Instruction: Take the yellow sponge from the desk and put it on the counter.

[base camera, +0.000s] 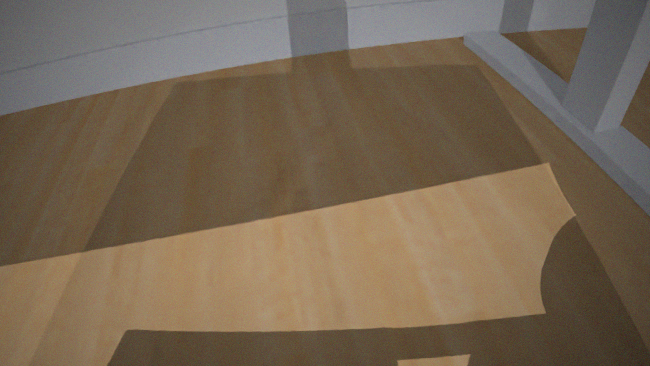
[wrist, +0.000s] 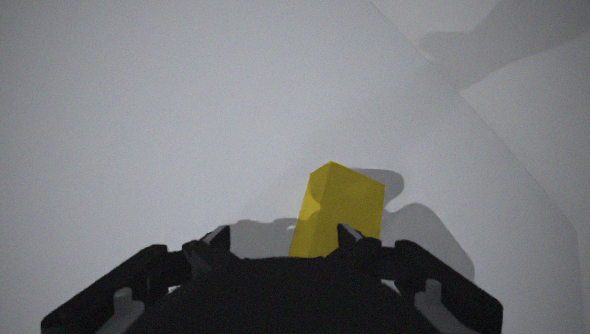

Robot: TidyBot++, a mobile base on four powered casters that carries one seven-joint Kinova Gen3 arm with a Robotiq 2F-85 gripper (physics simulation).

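Places are measured from the arm's base along level axes (x back, y left, z down), in metres.
Pixels of known places: gripper, between the fingertips: [wrist: 284,236].
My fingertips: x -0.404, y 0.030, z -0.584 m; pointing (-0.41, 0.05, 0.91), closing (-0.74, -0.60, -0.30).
Behind a point stands the place of what it marks.
The yellow sponge [wrist: 350,202] {z -0.598, x -0.464, y 0.016 m} is a block on the pale desk top [wrist: 175,115] {z -0.553, x -0.396, y 0.178 m} in the wrist view, a little right of the middle. My gripper [wrist: 284,236] {z -0.584, x -0.404, y 0.030 m} is open with nothing between its fingers. It is over the near part of the sponge, and the right finger overlaps the sponge in the view. The left finger is well to the left of it. The sponge's near end is hidden behind the gripper body. The counter cannot be made out in either view.
The desk's edge runs diagonally at the right of the wrist view. The base camera shows a wooden floor [base camera: 310,270] {z 0.397, x -0.341, y 0.035 m} with shadows, a white wall base [base camera: 200,55] {z 0.359, x -0.839, y 0.270 m} behind, and a grey leg frame [base camera: 540,85] at the right.
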